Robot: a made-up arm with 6 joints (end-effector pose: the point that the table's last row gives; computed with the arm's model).
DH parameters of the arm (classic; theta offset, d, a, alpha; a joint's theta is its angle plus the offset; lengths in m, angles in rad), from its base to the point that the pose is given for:
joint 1: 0 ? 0 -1.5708
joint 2: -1.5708 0 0.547 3.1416
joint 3: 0 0 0 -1.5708
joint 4: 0 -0.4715 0 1.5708
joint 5: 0 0.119 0 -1.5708
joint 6: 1.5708 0 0 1.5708
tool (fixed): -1.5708 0 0 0
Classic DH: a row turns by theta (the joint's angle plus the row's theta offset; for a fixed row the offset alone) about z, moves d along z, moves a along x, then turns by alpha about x.
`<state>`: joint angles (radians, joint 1 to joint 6).
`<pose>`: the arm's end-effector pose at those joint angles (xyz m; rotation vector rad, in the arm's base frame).
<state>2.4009 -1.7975 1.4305 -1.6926 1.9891 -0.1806</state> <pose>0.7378 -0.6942 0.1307 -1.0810 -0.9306 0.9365</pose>
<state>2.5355 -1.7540 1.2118 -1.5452 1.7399 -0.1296</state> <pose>0.8082 -0.5565 0.2766 -1.4506 -0.8644 0.9053</pose>
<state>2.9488 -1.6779 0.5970 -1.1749 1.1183 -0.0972</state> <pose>0.7600 -0.1016 0.5487 -2.1994 -0.9786 0.2412</pose>
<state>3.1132 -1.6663 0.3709 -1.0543 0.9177 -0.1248</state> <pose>0.6655 0.0399 0.5922 -2.2299 -1.1002 -0.1534</pose>
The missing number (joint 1, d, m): 0.1767
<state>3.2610 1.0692 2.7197 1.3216 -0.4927 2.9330</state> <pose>-0.3283 -0.0098 0.9005 -1.0868 -1.7328 -0.4696</pose>
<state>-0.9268 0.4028 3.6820 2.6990 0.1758 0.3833</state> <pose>-0.0615 0.2610 0.5648 0.0552 0.0462 2.1397</pose>
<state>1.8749 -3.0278 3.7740 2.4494 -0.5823 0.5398</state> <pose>-0.1802 0.2681 -0.0671 -1.5475 -1.5151 -0.4652</pose>
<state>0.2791 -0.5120 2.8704 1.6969 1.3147 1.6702</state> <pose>-0.6749 -0.1778 0.4265 -0.1537 -0.4200 2.0900</pose>
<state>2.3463 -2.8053 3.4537 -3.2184 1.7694 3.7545</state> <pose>-0.2885 0.1248 -0.3419 2.3161 -0.4154 -2.0516</pose>
